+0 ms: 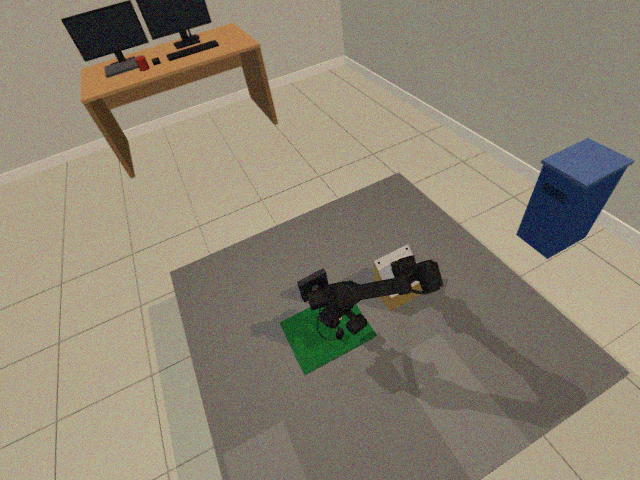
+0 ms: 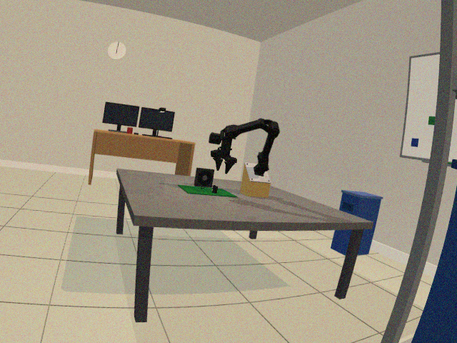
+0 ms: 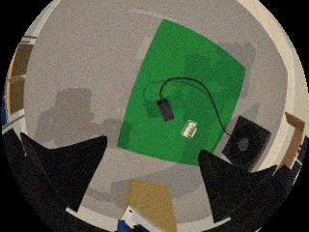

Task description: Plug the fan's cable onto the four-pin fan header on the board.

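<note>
Right now my gripper tip is 11 cm above the dark fan plug, 2 cm to the left of it and 2 cm short of it. Also, from my gripper tip: black fan: 23 cm to the right, 7 cm below, 4 cm ahead; then green board: 15 cm below, 7 cm to the right, 6 cm ahead; then white four-pin fan header: 13 cm below, 9 cm to the right.
</note>
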